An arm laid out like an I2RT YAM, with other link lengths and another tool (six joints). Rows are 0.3 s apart.
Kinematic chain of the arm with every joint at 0, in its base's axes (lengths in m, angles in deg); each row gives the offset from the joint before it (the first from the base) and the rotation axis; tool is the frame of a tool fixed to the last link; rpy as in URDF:
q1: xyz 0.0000 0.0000 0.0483 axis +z
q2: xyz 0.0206 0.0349 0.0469 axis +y
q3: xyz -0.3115 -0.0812 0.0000 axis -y
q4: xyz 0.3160 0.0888 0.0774 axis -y
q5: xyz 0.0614 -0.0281 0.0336 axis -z
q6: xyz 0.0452 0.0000 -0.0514 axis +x
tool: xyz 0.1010 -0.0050 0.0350 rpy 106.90 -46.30 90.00
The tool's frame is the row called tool.
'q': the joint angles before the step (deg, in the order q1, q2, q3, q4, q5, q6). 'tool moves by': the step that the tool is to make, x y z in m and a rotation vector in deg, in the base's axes. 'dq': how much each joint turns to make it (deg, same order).
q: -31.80 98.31 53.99 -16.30 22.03 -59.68
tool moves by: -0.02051 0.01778 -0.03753 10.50 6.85 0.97
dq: -1.39 3.61 0.55 -8.35 -5.68 -0.08
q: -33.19 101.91 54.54 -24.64 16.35 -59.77
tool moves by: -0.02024 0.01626 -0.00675 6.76 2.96 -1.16
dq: -0.99 -0.63 -0.74 -6.41 -3.81 1.22
